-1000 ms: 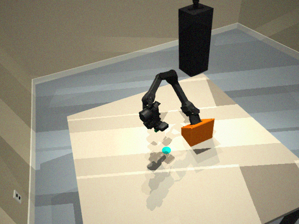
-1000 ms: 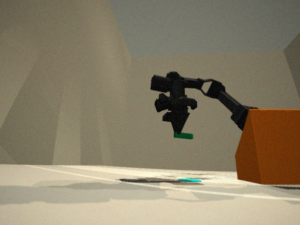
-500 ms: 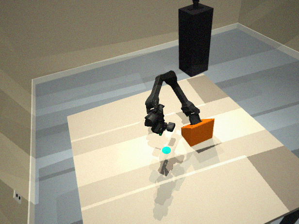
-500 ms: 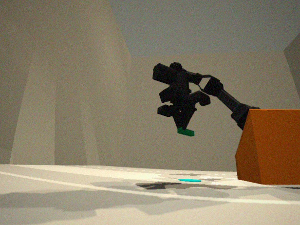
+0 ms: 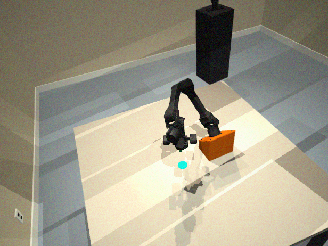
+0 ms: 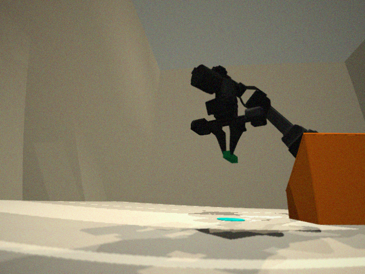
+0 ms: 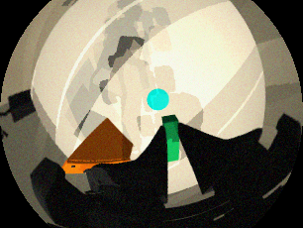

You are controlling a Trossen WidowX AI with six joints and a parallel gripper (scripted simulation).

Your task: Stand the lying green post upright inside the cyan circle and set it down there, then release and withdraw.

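Now: gripper tip 15 cm above the cyan circle. Round my gripper tip: green post (2 cm to the right, 1 cm behind).
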